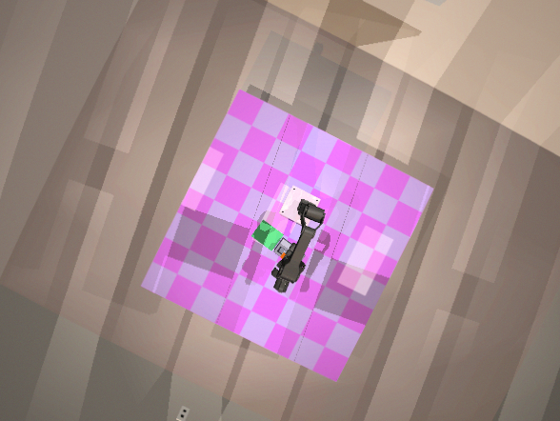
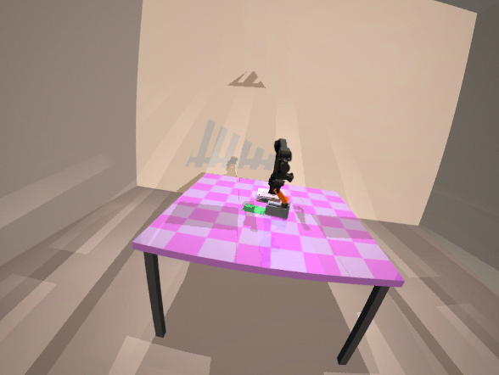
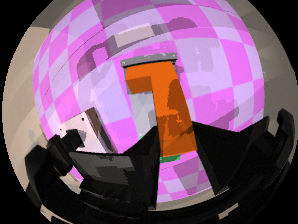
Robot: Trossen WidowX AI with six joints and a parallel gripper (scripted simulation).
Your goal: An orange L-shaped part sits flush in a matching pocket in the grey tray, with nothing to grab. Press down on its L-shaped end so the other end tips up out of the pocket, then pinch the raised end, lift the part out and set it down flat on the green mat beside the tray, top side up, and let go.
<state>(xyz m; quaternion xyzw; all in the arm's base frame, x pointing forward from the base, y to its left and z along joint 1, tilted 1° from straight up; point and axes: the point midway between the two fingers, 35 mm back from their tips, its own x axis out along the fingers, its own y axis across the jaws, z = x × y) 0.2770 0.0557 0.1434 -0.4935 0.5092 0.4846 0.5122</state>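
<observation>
Now: the green mat 20 mm behind my gripper tip, 140 mm to the right of it and 170 mm below it. Also, from my gripper tip: orange L-shaped part 10 mm behind, 30 mm to the left, 30 mm below.
</observation>
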